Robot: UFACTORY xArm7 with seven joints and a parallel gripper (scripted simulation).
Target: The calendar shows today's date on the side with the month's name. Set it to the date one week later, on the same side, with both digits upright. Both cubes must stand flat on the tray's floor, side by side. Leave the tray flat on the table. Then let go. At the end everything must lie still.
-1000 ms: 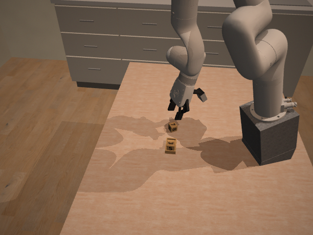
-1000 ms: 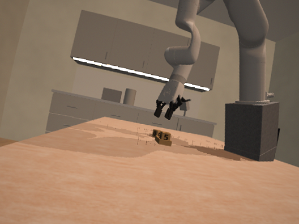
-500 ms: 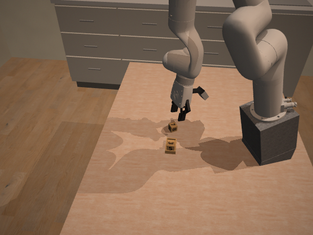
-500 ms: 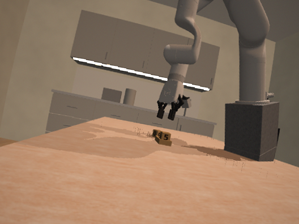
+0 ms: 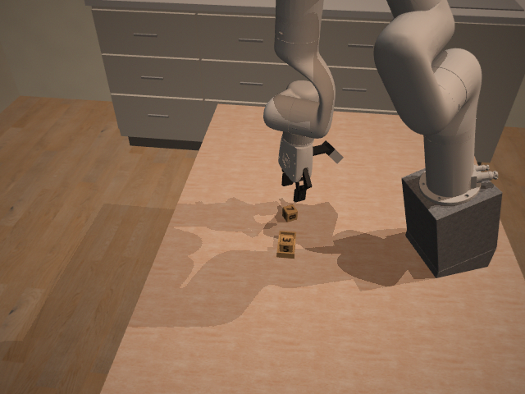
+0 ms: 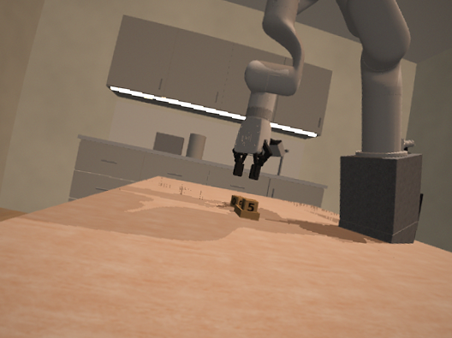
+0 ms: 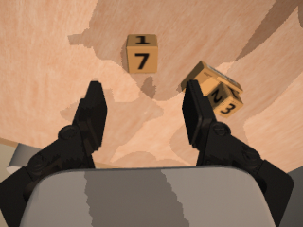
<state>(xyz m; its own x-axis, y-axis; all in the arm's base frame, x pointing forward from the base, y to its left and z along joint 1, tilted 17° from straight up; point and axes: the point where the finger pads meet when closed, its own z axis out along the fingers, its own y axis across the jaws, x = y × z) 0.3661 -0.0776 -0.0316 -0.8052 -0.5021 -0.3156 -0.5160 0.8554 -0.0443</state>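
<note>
The wooden cube is 90 mm below my hand and 10 mm ahead of it.
</note>
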